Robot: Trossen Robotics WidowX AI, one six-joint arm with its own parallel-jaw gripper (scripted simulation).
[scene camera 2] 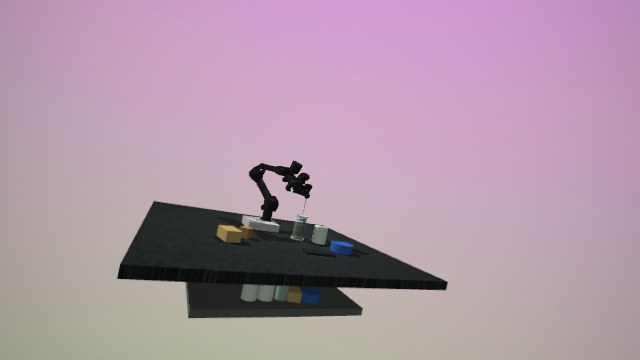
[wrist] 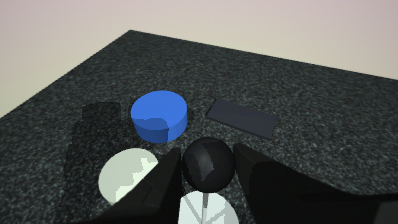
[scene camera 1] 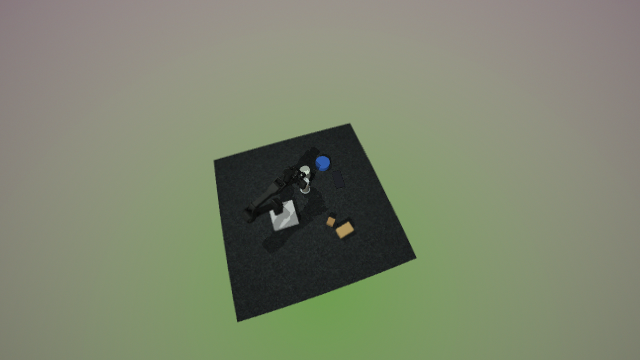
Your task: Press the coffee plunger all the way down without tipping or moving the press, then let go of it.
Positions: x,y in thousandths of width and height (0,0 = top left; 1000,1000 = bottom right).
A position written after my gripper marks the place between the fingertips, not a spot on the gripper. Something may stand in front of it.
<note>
In view: my gripper (wrist: 521,681), a blue disc (wrist: 406,520), a white cylinder (wrist: 310,766) and a shelf (scene camera 2: 320,835).
</note>
